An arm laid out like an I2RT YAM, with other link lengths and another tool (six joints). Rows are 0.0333 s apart.
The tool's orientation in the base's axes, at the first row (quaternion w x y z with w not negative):
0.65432 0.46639 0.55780 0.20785
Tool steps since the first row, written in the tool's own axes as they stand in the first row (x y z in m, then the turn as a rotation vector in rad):
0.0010 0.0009 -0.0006 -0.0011 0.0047 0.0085
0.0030 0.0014 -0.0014 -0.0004 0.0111 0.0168
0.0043 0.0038 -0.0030 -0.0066 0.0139 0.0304
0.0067 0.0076 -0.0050 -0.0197 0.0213 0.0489
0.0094 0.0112 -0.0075 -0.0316 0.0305 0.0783
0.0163 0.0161 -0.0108 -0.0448 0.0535 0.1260
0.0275 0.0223 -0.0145 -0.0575 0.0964 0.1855
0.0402 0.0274 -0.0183 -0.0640 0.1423 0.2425
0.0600 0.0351 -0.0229 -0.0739 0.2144 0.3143
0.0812 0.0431 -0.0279 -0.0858 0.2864 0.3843
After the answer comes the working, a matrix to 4 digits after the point.
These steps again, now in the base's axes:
0.0000 0.0015 0.0003 0.0087 -0.0018 0.0041
-0.0001 0.0036 -0.0003 0.0182 -0.0014 0.0086
-0.0006 0.0064 0.0011 0.0296 -0.0101 0.0135
-0.0008 0.0108 0.0031 0.0447 -0.0239 0.0257
-0.0014 0.0156 0.0048 0.0707 -0.0401 0.0381
-0.0012 0.0247 0.0054 0.1166 -0.0576 0.0619
0.0002 0.0379 0.0049 0.1786 -0.0696 0.1014
0.0016 0.0519 0.0026 0.2407 -0.0744 0.1403
0.0050 0.0730 -0.0013 0.3221 -0.0749 0.2022
0.0086 0.0955 -0.0056 0.4012 -0.0764 0.2652

The tool's axes in the first row as the columns of a matrix, in the base's axes (rounded; the answer above uses it unrounded):
0.2913 0.2483 0.9238
0.7923 0.4786 -0.3785
-0.5361 0.8422 -0.0573

